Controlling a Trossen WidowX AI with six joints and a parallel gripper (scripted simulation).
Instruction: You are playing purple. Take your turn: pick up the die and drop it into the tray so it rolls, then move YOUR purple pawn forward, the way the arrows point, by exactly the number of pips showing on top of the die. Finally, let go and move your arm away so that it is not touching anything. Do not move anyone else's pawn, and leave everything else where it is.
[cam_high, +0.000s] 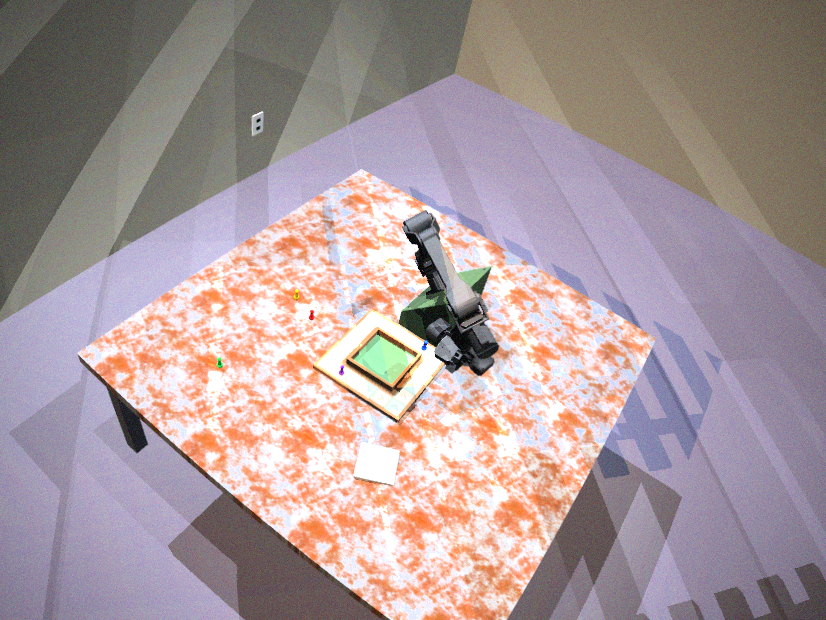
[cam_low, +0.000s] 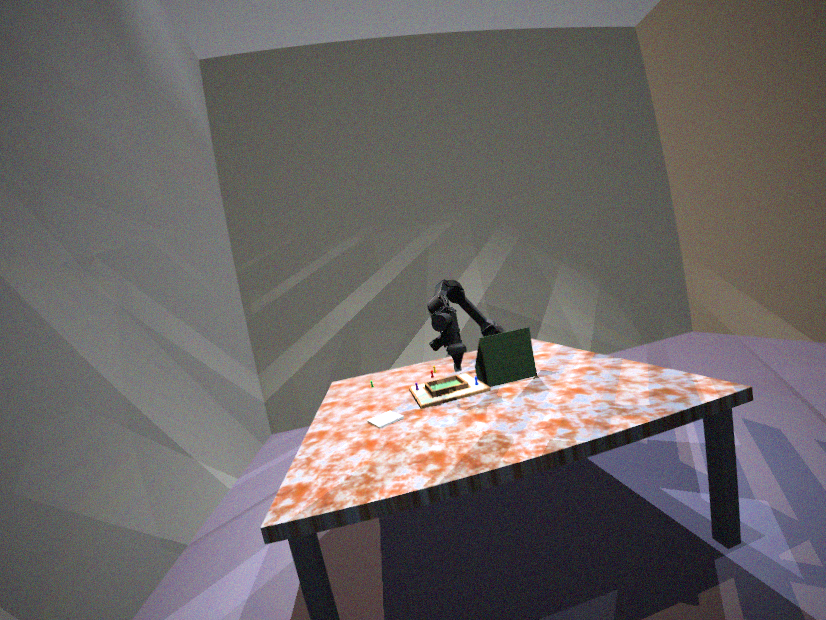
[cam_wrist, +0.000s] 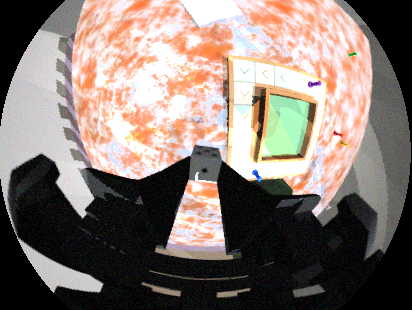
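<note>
My gripper tip is 14 cm short of the purple pawn, 25 cm to the left of it and 10 cm above it. Round my gripper tip: white die (right at my gripper tip); green-floored tray (2 cm ahead, 19 cm to the right, 12 cm below); blue pawn (9 cm behind, 13 cm to the right, 10 cm below).
</note>
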